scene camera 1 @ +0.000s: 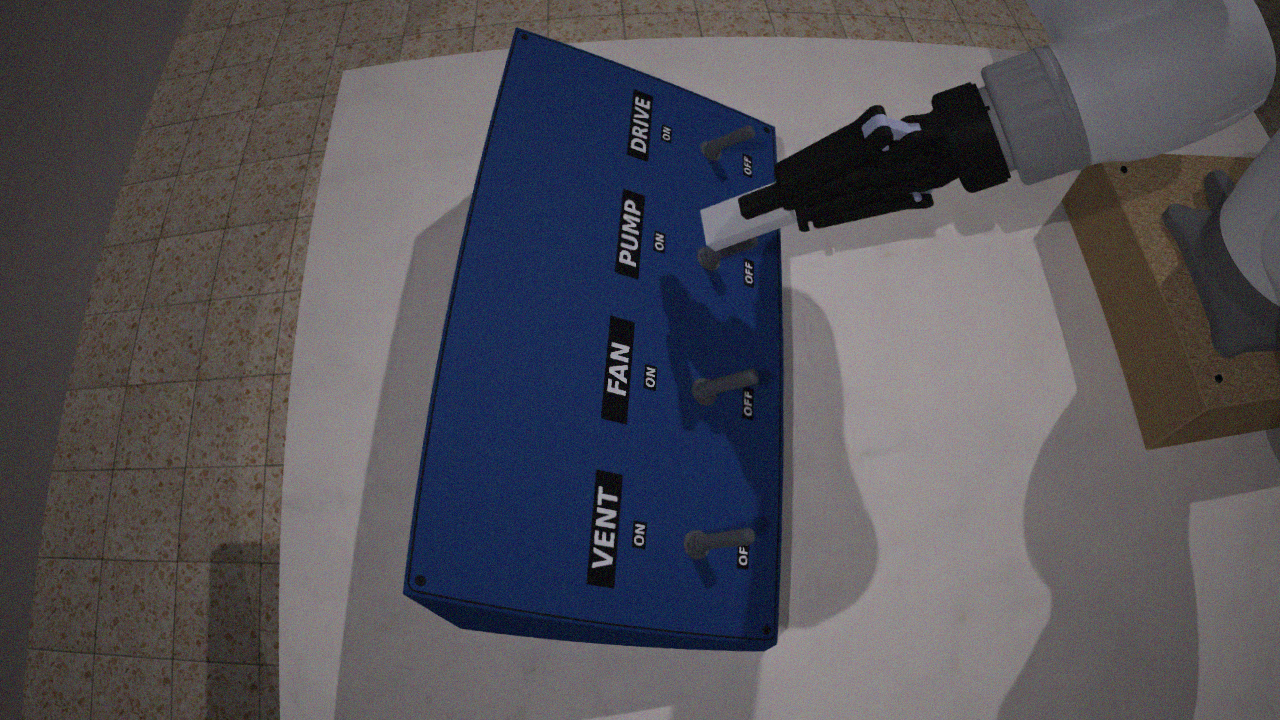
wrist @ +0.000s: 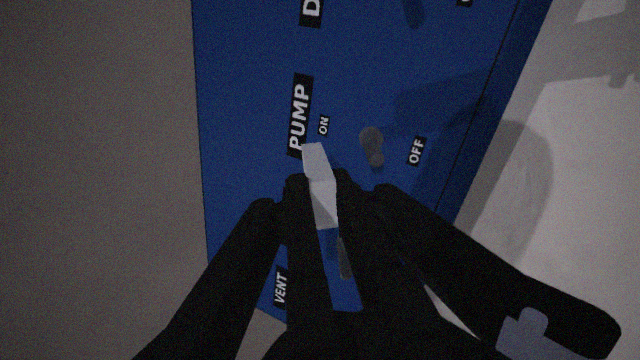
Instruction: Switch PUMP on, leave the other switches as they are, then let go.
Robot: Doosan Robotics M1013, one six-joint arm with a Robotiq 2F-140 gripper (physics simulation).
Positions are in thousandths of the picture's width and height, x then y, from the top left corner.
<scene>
gripper: scene camera 1 553, 320; wrist 488, 449
</scene>
